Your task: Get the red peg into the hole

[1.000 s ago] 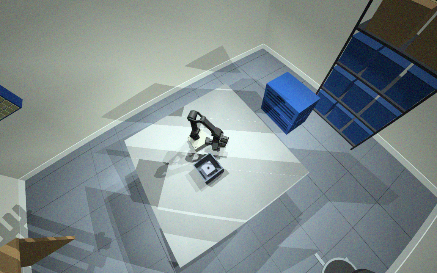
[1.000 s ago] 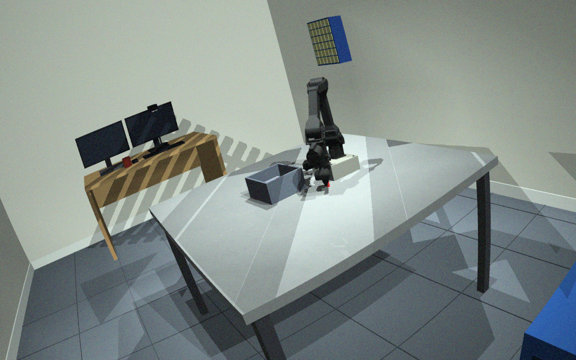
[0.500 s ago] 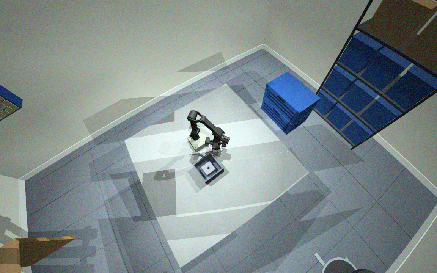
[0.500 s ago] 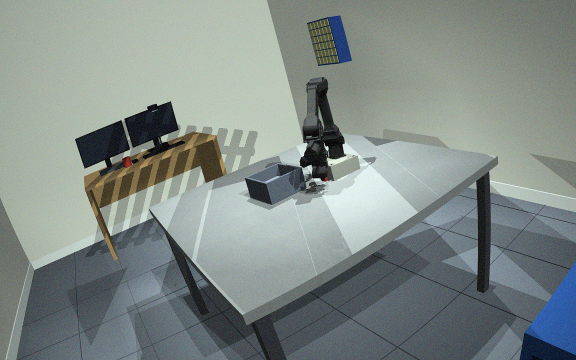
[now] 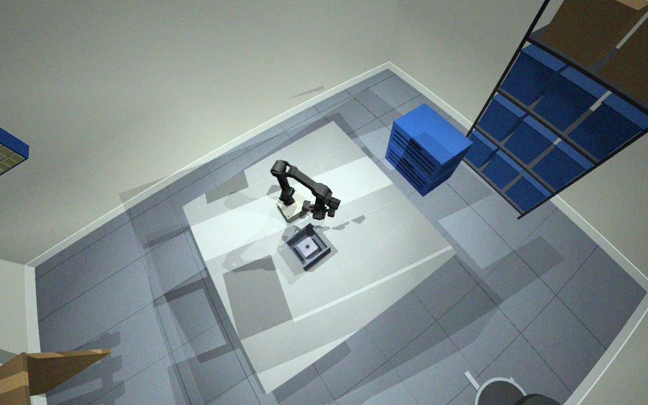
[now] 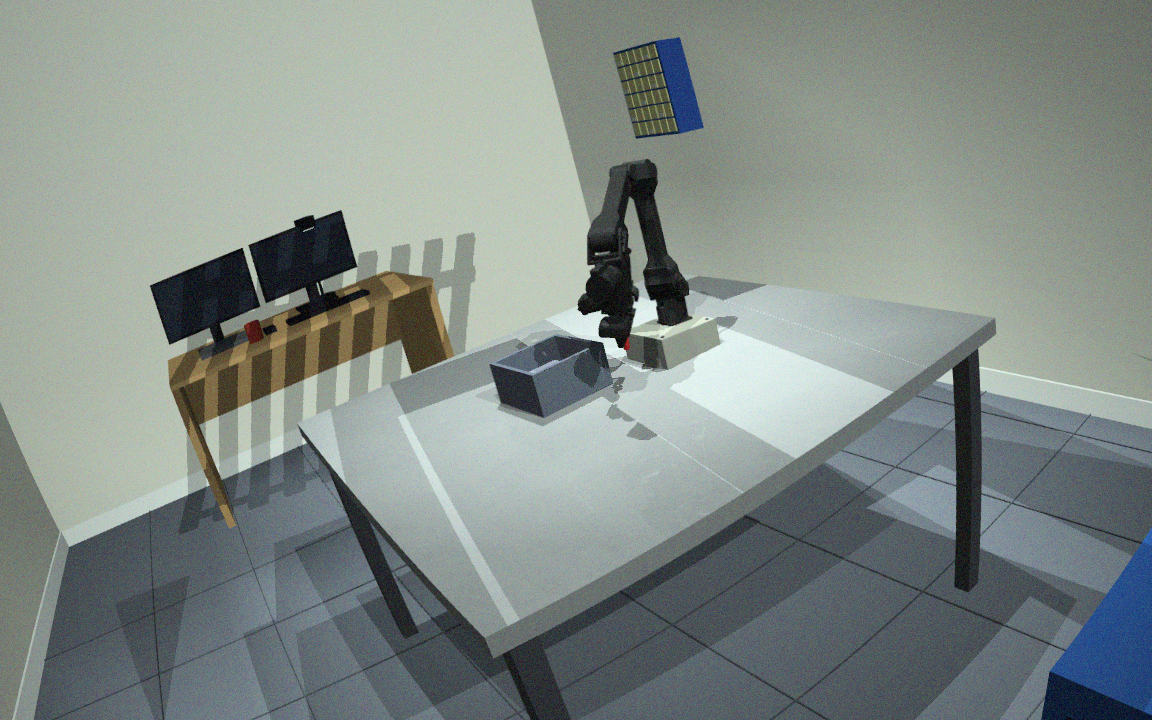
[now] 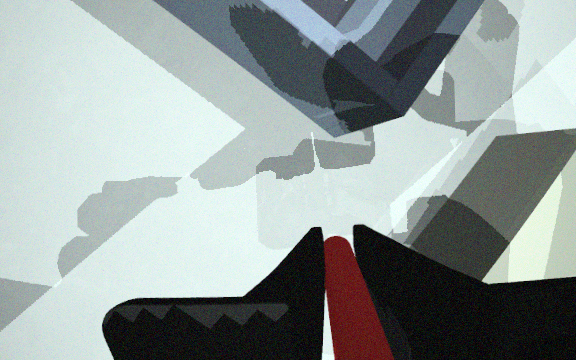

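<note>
The pale plate lies 12 cm ahead of my gripper tip, 14 cm to the right of it and 5 cm below it. From my gripper tip the other things lie so: red peg (1 cm behind, 1 cm to the left, 3 cm above); then grey box (12 cm ahead, 14 cm to the right, 7 cm below).
</note>
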